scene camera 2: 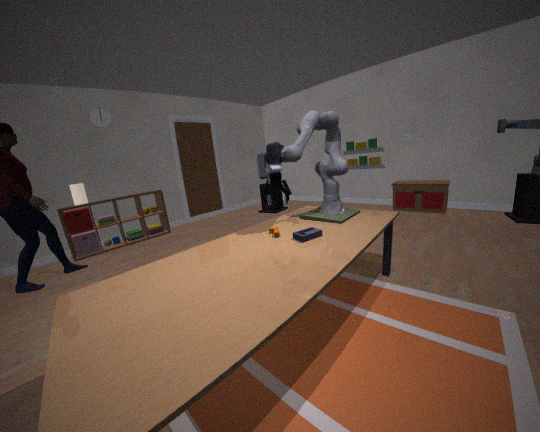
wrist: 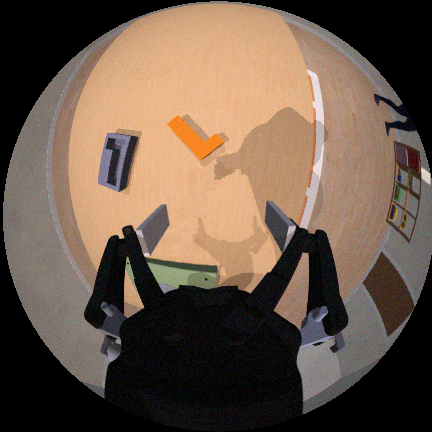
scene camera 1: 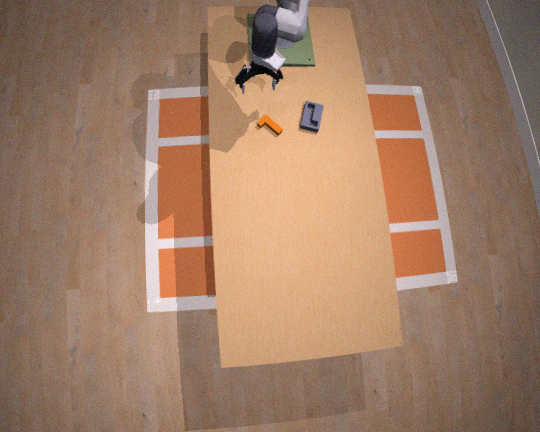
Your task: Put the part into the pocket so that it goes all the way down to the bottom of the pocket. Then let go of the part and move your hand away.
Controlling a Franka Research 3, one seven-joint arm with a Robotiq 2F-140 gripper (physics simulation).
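The orange L-shaped part (scene camera 1: 271,125) (scene camera 2: 275,232) (wrist: 192,141) lies flat on the table, outside the pocket. The blue-grey block with the L-shaped pocket (scene camera 1: 311,116) (scene camera 2: 307,234) (wrist: 104,167) sits on the table a short way from the part; its pocket is empty. My gripper (scene camera 1: 258,88) (wrist: 215,212) is wide open with nothing between the fingers. It hangs above the table, on the robot-base side of the part. In the scene camera 2 view its fingers are hard to make out against a dark stand behind.
The green base plate (scene camera 1: 300,56) (scene camera 2: 330,216) (wrist: 175,272) is at the robot's end of the table (scene camera 1: 300,225) (scene camera 2: 200,300) (wrist: 240,65). A low shelf unit (scene camera 2: 116,219), a person (scene camera 2: 20,200) and a cabinet (scene camera 2: 421,183) stand away from the table.
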